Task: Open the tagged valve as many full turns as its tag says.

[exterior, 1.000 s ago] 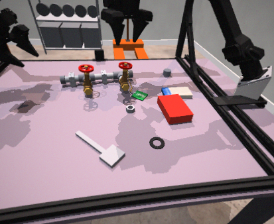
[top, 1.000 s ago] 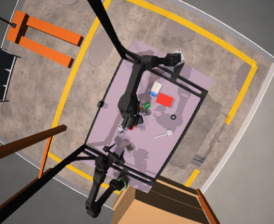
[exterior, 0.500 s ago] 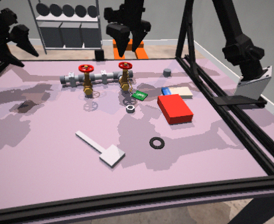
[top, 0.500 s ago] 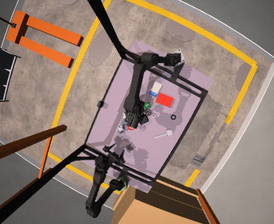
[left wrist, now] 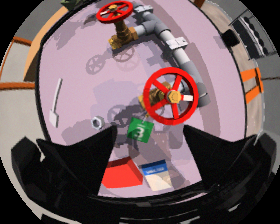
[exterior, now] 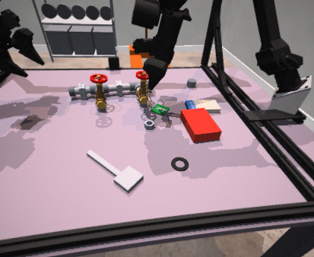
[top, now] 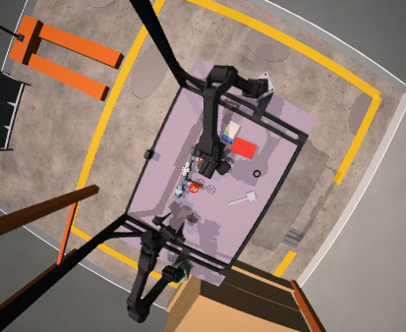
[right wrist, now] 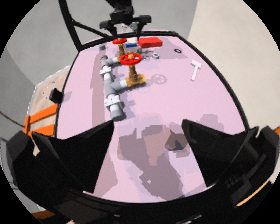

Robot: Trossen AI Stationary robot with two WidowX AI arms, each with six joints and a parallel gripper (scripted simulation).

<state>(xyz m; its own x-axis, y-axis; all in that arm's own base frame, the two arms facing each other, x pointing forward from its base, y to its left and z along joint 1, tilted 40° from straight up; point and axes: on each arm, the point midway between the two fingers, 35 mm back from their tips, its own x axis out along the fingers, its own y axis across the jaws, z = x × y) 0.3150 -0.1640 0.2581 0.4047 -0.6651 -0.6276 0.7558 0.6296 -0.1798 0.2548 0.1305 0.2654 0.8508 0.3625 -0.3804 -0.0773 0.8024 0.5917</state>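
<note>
My left hand is 20 mm short of the green tag, 10 mm to the right of it and 110 mm above it. The rest, counted from my left hand: red block: 140 mm ahead, 110 mm to the left, 100 mm below; then grey nut: 110 mm ahead, 40 mm to the right, 110 mm below; then flat grey wrench: 270 mm ahead, 150 mm to the right, 110 mm below.
</note>
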